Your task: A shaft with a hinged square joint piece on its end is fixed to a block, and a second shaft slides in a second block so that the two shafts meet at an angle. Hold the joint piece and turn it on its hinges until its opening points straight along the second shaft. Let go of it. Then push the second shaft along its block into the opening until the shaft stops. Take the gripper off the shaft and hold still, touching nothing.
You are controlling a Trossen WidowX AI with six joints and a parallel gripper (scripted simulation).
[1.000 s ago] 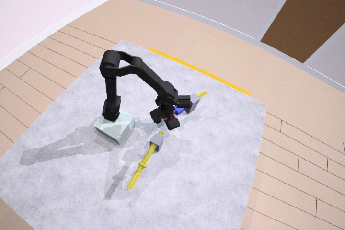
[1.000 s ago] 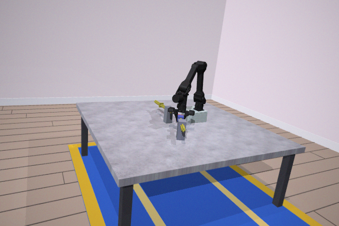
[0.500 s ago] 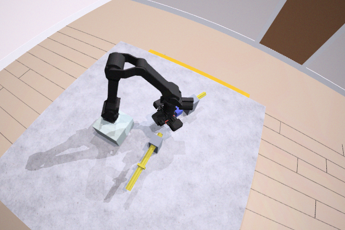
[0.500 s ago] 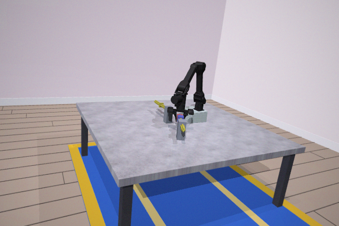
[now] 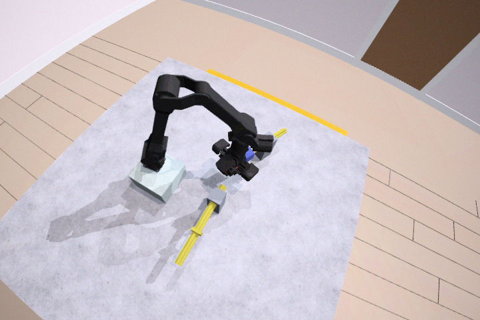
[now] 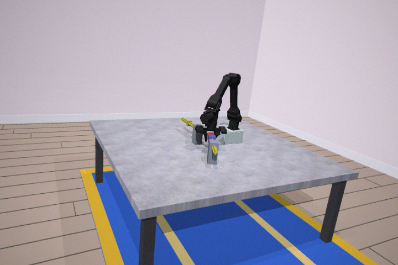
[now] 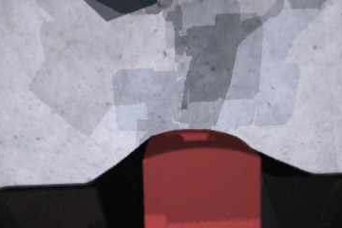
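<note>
The red joint piece lies 40 mm above my gripper tip and 10 mm to the left of it.
</note>
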